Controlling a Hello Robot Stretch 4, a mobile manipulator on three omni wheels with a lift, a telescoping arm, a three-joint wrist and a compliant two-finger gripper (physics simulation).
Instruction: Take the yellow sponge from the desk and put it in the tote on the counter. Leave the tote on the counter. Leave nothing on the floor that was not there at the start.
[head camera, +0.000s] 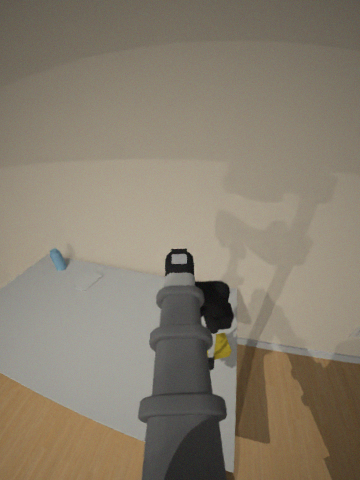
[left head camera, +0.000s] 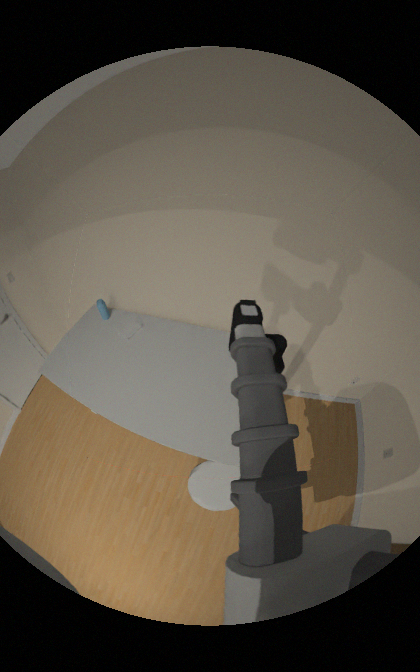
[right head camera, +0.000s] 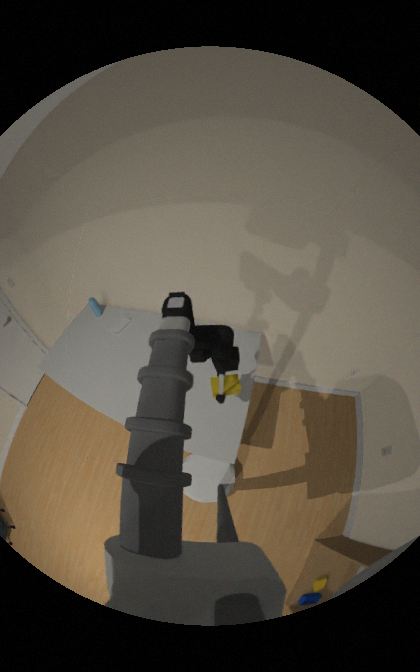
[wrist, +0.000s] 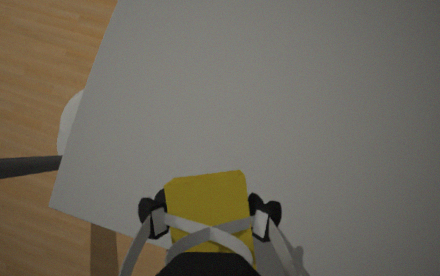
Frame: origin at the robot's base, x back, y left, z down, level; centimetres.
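Seen in the pictures: gripper, between the fingertips: (head camera: 207, 352) (wrist: 208, 207).
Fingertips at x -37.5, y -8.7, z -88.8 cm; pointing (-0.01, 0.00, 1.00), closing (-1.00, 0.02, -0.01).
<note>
Offsets run from my fingertips to a thing's top centre. Level surfaces: height alone.
The yellow sponge @(dx -0.5, dy -1.8, dz -5.0 cm) (head camera: 223, 347) (right head camera: 232, 385) (wrist: 207, 200) is held between the two fingertips of my gripper (wrist: 208, 207), which is shut on it. In the wrist view one dark fingertip presses each side of the sponge. The sponge is above the light grey desk @(dz +19.5 cm) (head camera: 100, 340) (left head camera: 140, 380) (right head camera: 212, 425) (wrist: 300, 100), near its right end in the head view. In the left head view the arm hides the sponge and fingers. The tote and the counter cannot be made out in these views.
A blue bottle @(dx -67.9, dy +96.8, dz +3.0 cm) (head camera: 58, 260) (left head camera: 103, 309) (right head camera: 95, 307) and a flat white item @(dx -54.2, dy +70.0, dz +18.5 cm) (head camera: 88, 280) (left head camera: 130, 328) (right head camera: 119, 324) are at the desk's far left. A round white seat (left head camera: 212, 487) (right head camera: 206, 485) stands at the desk's near edge. Small blue (right head camera: 310, 598) and yellow (right head camera: 320, 584) items show lower right.
</note>
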